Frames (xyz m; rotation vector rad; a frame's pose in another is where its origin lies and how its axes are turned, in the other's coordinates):
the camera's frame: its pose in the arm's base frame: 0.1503 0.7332 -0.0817 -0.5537 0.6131 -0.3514
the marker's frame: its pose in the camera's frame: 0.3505 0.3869 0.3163 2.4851 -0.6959 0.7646
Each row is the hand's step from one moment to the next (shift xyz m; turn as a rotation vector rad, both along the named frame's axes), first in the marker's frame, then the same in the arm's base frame.
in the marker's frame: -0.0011 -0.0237 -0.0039 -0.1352 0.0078 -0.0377
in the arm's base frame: 0.0093 0.0098 -0.0199 -0.1132 0.0812 -0.0185
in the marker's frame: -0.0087 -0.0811 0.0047 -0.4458 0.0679 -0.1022
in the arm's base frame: 0.0230 0.0192 -0.0760 -0.3955 0.2374 -0.0318
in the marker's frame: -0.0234 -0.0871 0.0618 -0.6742 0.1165 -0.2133
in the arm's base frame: -0.0020 -0.0251 -0.1064 -0.5888 0.4083 -0.0145
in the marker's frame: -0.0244 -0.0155 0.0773 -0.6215 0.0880 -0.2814
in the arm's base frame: -0.0349 -0.0565 -0.0490 -0.5139 0.4573 0.0004
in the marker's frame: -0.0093 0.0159 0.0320 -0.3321 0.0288 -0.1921
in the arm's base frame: -0.0225 -0.0293 -0.0003 -0.2570 0.2863 -0.0007
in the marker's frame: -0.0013 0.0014 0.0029 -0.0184 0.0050 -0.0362
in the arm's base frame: -0.0024 -0.0025 -0.0002 -0.0092 0.0379 0.0123
